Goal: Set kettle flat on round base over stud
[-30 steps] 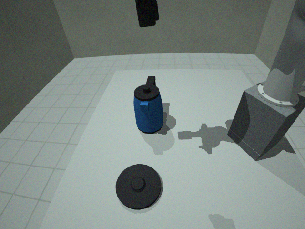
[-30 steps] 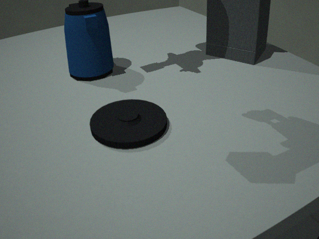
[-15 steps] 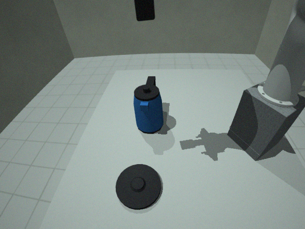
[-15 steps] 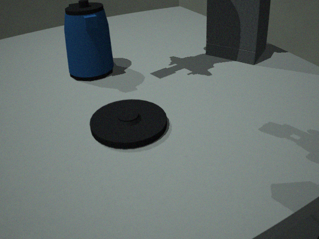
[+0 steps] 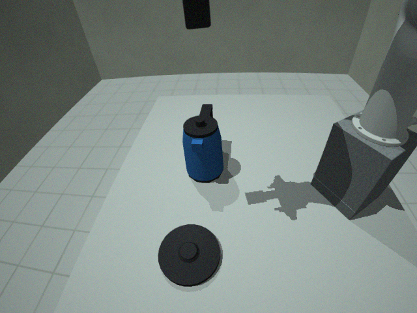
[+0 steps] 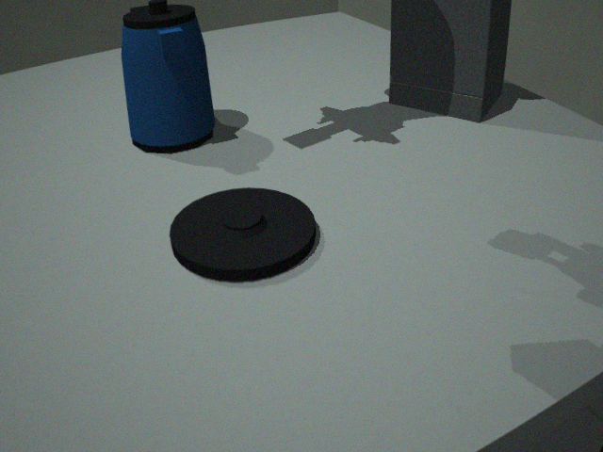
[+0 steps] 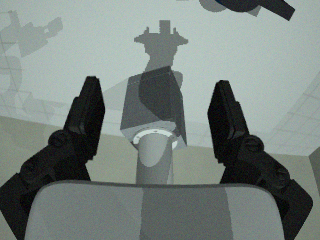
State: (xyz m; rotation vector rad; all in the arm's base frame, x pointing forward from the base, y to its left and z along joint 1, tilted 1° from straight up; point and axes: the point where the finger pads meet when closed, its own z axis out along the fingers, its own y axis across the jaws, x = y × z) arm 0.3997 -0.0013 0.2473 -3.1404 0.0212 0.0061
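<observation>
My gripper is now 37 cm above the blue kettle, 18 cm to the left of it and 1 cm short of it. Round my hand: round black base (46 cm below, 14 cm to the left, 7 cm ahead).
</observation>
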